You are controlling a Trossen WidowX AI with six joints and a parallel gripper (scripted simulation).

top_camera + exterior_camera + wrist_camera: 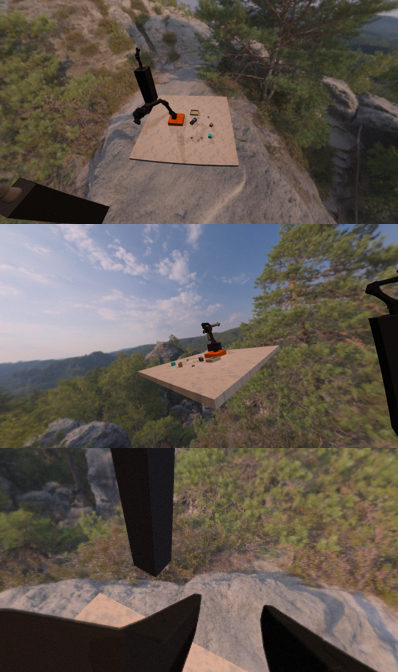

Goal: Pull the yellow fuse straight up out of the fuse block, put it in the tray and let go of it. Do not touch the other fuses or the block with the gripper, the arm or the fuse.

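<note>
My gripper tip is now 63 cm short of the yellow fuse, 39 cm to the right of it and 34 cm above it. The rest, counted from my gripper tip: blue fuse: 62 cm ahead, 38 cm to the left, 34 cm below; red fuse: 60 cm ahead, 34 cm to the left, 34 cm below; magenta fuse: 61 cm ahead, 36 cm to the left, 34 cm below.
</note>
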